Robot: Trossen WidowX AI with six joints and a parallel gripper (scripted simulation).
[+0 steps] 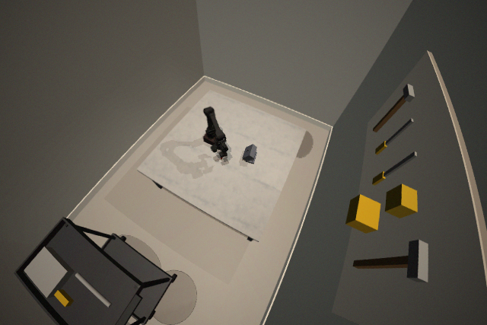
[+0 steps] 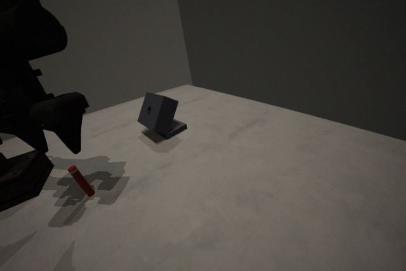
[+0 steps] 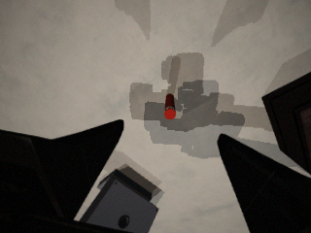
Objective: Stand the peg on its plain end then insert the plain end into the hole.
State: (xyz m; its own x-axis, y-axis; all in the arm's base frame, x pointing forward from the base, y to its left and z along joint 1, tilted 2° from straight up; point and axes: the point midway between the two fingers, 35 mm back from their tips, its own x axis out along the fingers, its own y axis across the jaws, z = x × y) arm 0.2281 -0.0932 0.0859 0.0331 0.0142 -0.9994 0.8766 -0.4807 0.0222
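My gripper tip is now 6 cm above the red peg. Round my gripper tip: grey sloped panel: 19 cm ahead, 19 cm to the left, 4 cm below.
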